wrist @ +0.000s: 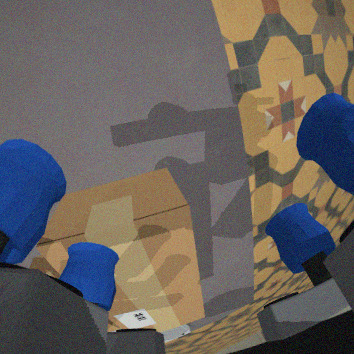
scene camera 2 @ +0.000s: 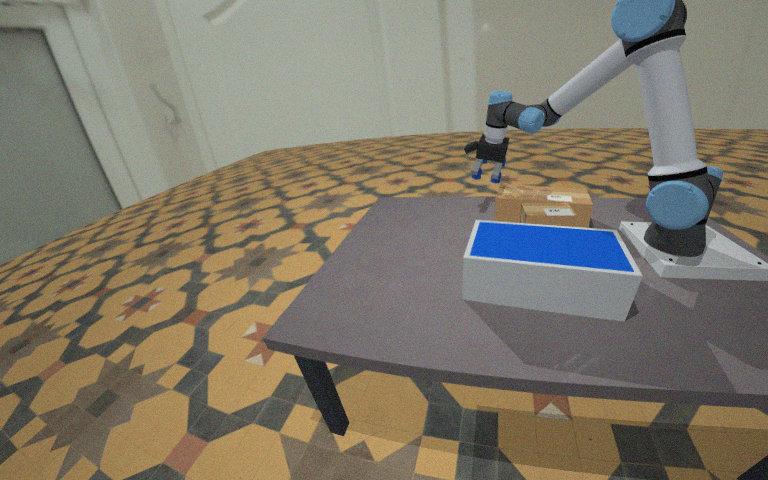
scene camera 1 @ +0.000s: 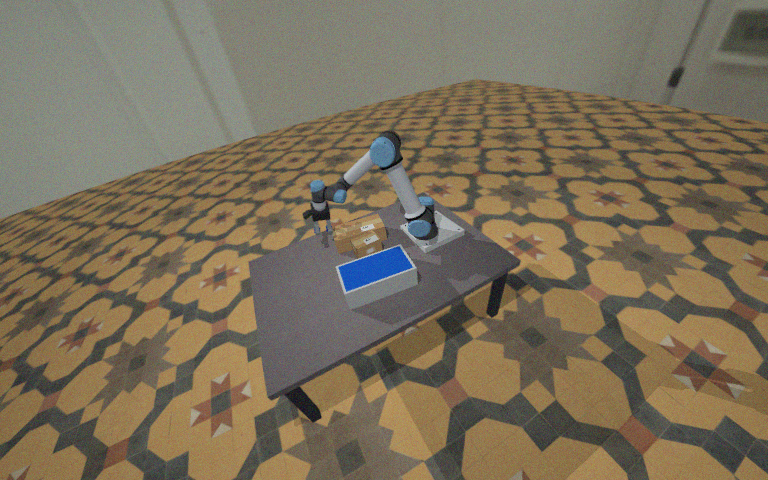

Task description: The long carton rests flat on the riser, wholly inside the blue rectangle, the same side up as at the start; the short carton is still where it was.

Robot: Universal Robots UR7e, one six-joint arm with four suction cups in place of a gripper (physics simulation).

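Seen in the pictures: end effector, tool point: [wrist: 190, 207] [scene camera 2: 488, 170] [scene camera 1: 321, 223]; arm's base, origin of the base link: [scene camera 2: 672, 243].
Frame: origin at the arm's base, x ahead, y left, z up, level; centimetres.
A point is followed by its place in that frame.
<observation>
The long carton [scene camera 1: 374, 221] {z 6.8, x 26.1, y -16.9 cm} [scene camera 2: 514, 198] {z 6.8, x 46.7, y -10.1 cm} [wrist: 162, 250] {z 6.8, x 47.9, y -21.4 cm} lies flat on the table, behind the riser. The short carton [scene camera 1: 365, 246] {z 6.1, x 37.5, y 2.6 cm} [scene camera 2: 546, 218] {z 5.8, x 36.7, y 2.4 cm} stands close in front of it; I cannot tell it apart surely in the wrist view. The grey-white riser [scene camera 1: 385, 289] {z 2.0, x 36.7, y 33.1 cm} [scene camera 2: 543, 289] {z 2.6, x 38.0, y 33.1 cm} has a blue rectangle [scene camera 1: 376, 269] {z 8.6, x 37.6, y 24.9 cm} [scene camera 2: 552, 246] {z 8.6, x 36.6, y 24.4 cm} on top, with no carton on it. My gripper [scene camera 1: 322, 229] {z 12.3, x 57.1, y -23.9 cm} [scene camera 2: 489, 171] {z 12.3, x 57.1, y -23.9 cm} [wrist: 187, 215] {z 12.3, x 57.1, y -23.9 cm} is open, with no carton on its four blue cups. It hangs above and beside the long carton's left end, apart from it.
The dark table [scene camera 1: 300, 316] {z -3.3, x 79.7, y 27.1 cm} [scene camera 2: 396, 294] {z -3.4, x 72.2, y 35.9 cm} bears the cartons, the riser and the arm's white base plate [scene camera 1: 447, 229] {z 0.1, x -12.9, y 3.8 cm} [scene camera 2: 730, 251] {z 0.0, x -14.8, y 1.2 cm} at the right. The table's far edge runs close behind the long carton. Patterned floor [wrist: 290, 65] shows beyond it.
</observation>
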